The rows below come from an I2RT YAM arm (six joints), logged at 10 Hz.
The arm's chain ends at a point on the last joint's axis. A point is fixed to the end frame.
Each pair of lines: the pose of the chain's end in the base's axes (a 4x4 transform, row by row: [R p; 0 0 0 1], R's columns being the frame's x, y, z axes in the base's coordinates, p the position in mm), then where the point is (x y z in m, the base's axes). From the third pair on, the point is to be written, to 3 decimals.
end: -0.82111 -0.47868 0.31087 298.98; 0.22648 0.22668 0.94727 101.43; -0.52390 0.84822 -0.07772 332.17; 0 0 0 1
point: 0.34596 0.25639 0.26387
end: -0.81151 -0.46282 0.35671 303.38; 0.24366 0.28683 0.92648 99.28; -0.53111 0.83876 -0.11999 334.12; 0 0 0 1
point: 0.35760 0.24860 0.25897
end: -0.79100 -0.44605 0.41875 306.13; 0.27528 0.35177 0.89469 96.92; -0.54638 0.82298 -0.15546 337.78; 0 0 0 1
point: 0.371 0.239 0.257
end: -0.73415 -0.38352 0.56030 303.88; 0.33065 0.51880 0.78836 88.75; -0.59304 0.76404 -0.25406 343.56; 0 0 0 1
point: 0.391 0.207 0.247
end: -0.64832 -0.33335 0.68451 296.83; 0.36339 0.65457 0.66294 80.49; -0.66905 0.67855 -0.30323 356.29; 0 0 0 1
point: 0.405 0.173 0.253
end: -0.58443 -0.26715 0.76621 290.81; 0.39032 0.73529 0.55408 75.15; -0.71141 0.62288 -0.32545 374.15; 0 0 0 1
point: 0.412 0.147 0.269
